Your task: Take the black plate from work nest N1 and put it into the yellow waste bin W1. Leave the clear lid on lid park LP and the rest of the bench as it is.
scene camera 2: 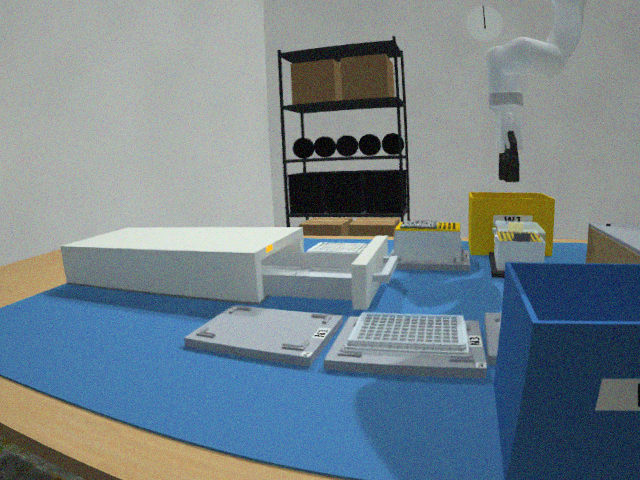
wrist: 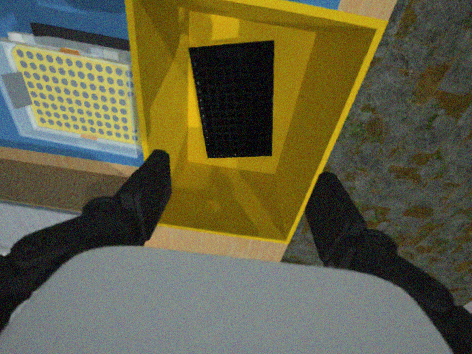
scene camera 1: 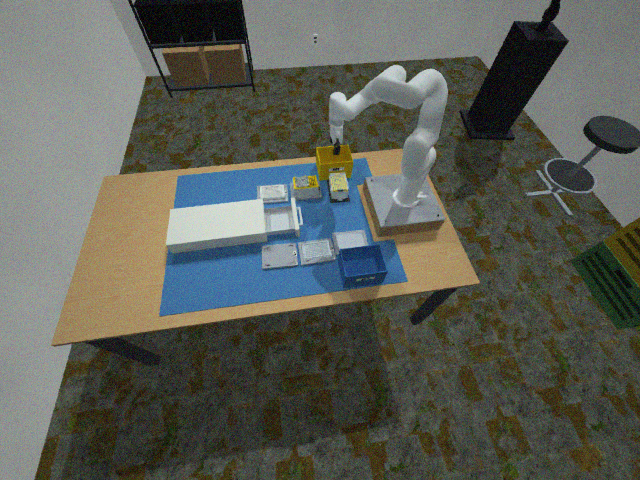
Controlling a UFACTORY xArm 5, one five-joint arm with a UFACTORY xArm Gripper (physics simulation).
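Places are measured from the arm's base along level axes (x ahead, y left, z up), in centimetres.
Pixels of known places: gripper, fingertip midpoint: (scene camera 2: pixel 508 180) (wrist: pixel 242 181) (scene camera 1: pixel 334 148); arm's base, origin of the base link: (scene camera 1: pixel 405 198).
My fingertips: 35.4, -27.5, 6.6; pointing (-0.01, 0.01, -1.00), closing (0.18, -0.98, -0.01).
Note:
For each thing: its top centre in the pictures, then the offset to it from my fingertips, as dx, dy, dz.
- black plate, middle of its top: (wrist: pixel 235 110) -0.2, +1.3, -13.3
- yellow waste bin W1, middle of its top: (wrist: pixel 233 155) (scene camera 2: pixel 509 195) (scene camera 1: pixel 334 154) -0.2, +0.7, -3.2
- Work nest N1, middle of its top: (scene camera 2: pixel 264 323) (scene camera 1: pixel 279 254) +25.7, +57.1, -13.5
- clear plate, middle of its top: (scene camera 2: pixel 409 327) (scene camera 1: pixel 316 249) +8.4, +54.4, -12.5
- blue bin, middle of its top: (scene camera 2: pixel 634 287) (scene camera 1: pixel 363 259) -11.5, +64.6, -3.2
- yellow tip box, middle of its top: (wrist: pixel 66 104) (scene camera 2: pixel 518 226) (scene camera 1: pixel 339 180) -2.6, +15.9, -7.4
The black plate (wrist: pixel 235 100) lies inside the yellow waste bin W1 (scene camera 1: pixel 325 164) (scene camera 2: pixel 480 217) (wrist: pixel 327 90), on its floor, seen in the wrist view. My gripper (scene camera 1: pixel 337 150) (scene camera 2: pixel 509 178) (wrist: pixel 242 181) is open and empty above the bin, its fingers wide apart and clear of the plate. Work nest N1 (scene camera 1: pixel 279 256) (scene camera 2: pixel 268 330) is bare, with its corner stops showing. The clear lid and the label of lid park LP cannot be made out for certain in these views.
A clear plate (scene camera 1: pixel 316 250) (scene camera 2: pixel 408 330) sits on the nest beside N1. A blue bin (scene camera 1: pixel 361 266) (scene camera 2: pixel 573 361) stands at the front right. A white cabinet (scene camera 1: pixel 217 224) (scene camera 2: pixel 170 263) has its drawer open. A yellow tip box (scene camera 1: pixel 338 184) (wrist: pixel 77 90) stands close beside W1.

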